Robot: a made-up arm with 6 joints. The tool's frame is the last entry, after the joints.
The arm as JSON. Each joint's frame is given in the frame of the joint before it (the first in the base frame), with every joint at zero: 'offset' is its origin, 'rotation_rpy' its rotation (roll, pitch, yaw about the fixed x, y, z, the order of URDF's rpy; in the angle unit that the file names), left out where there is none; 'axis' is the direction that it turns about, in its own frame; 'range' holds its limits. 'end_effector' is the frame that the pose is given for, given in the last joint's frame.
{
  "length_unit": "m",
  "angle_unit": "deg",
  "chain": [
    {
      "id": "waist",
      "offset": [
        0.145,
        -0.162,
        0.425
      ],
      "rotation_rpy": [
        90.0,
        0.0,
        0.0
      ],
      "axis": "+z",
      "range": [
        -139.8,
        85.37
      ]
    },
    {
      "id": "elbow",
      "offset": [
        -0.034,
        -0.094,
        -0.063
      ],
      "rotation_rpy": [
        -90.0,
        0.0,
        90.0
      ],
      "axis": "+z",
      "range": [
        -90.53,
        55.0
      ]
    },
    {
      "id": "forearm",
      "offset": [
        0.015,
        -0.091,
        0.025
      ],
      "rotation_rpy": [
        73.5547,
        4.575,
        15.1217
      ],
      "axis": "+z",
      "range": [
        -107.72,
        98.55
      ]
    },
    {
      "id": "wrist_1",
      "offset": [
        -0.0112,
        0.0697,
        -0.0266
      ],
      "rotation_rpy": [
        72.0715,
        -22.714,
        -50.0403
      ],
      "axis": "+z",
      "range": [
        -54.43,
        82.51
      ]
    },
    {
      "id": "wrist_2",
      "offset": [
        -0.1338,
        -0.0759,
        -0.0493
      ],
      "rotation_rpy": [
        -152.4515,
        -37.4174,
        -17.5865
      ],
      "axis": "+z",
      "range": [
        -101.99,
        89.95
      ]
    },
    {
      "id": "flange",
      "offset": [
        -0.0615,
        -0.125,
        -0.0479
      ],
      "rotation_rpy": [
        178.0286,
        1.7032,
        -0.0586
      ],
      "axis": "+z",
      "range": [
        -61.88,
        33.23
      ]
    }
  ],
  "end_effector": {
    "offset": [
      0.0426,
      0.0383,
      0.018
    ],
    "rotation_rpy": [
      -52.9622,
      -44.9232,
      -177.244
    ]
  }
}
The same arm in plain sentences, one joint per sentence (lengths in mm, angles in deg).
The arm has six revolute joints in a row. What follows holds with every joint at zero, and every direction is one of the base frame's. Joint 1 is mounted 145 mm along +x and 162 mm along -y and 425 mm along +z from the base frame's origin and rotates about -y, from -139.8 to 85.37 deg. Joint 2 is mounted 34 mm along -x and 63 mm along +y and 94 mm along -z from joint 1 and rotates about -x, from -90.53 to 55 deg. Joint 3 is mounted 25 mm along -x and 91 mm along -y and 15 mm along +z from joint 2 and rotates about the direction (-0.282197, -0.91999, 0.271997), from -107.72 to 98.55 deg. Joint 4 is mounted 60 mm along -x and 42 mm along +y and 18 mm along -z from joint 3 and rotates about the direction (0.352704, -0.623206, -0.698007), from -54.43 to 82.51 deg. Joint 5 is mounted 46 mm along -x and 136 mm along +y and 74 mm along -z from joint 4 and rotates about the direction (-0.043399, -0.0135, 0.998967), from -101.99 to 89.95 deg. Joint 6 is mounted 116 mm along -x and 73 mm along -y and 54 mm along -z from joint 5 and rotates about -z, from -61.88 to 33.23 deg. The tool frame, which is the frame that the pose is given for, is mounted 15.9 mm along +x and 55 mm along -y and 18 mm along -z from joint 6; its axes are the base frame's turned by roll 127.04, pitch 44.92 and yaw 145.36 deg (as in URDF: about the fixed x, then y, then z).
